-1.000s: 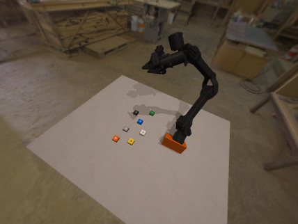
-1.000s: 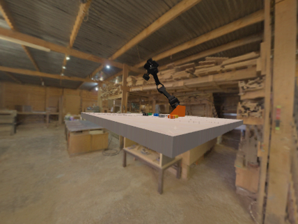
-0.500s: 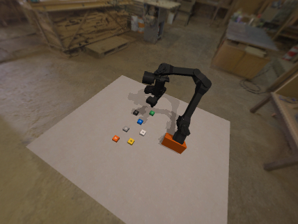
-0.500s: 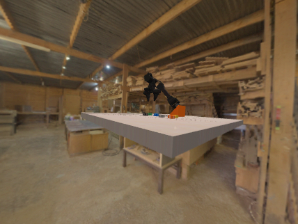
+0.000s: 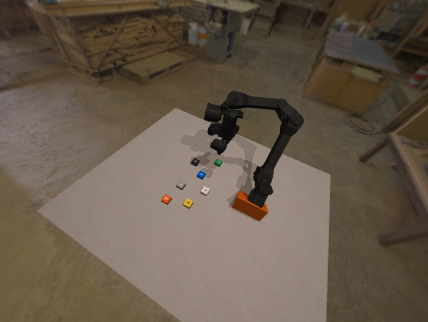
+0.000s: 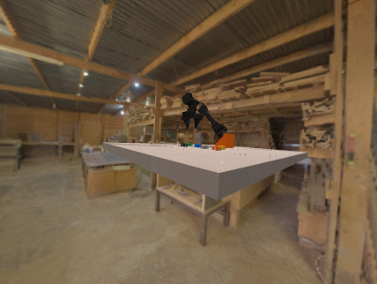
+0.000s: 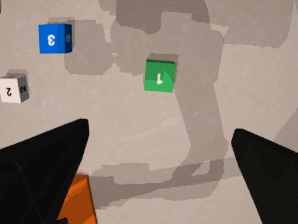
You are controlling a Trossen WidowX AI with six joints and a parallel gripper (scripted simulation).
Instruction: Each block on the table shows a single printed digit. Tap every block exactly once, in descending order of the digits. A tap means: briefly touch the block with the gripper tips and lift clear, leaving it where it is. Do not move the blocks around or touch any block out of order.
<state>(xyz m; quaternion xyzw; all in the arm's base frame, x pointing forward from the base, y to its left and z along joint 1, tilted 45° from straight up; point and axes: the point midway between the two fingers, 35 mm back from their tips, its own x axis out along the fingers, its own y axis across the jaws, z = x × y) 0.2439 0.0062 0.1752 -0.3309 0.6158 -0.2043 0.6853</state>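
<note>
Now: gripper tip 7 cm short of the orange block, 32 cm to the right of it and 12 cm above it. Round my gripper tip: green block: 1 cm ahead, 12 cm below; then black block: 10 cm ahead, 8 cm to the left, 12 cm below; then blue block: 3 cm ahead, 12 cm to the left, 12 cm below.
</note>
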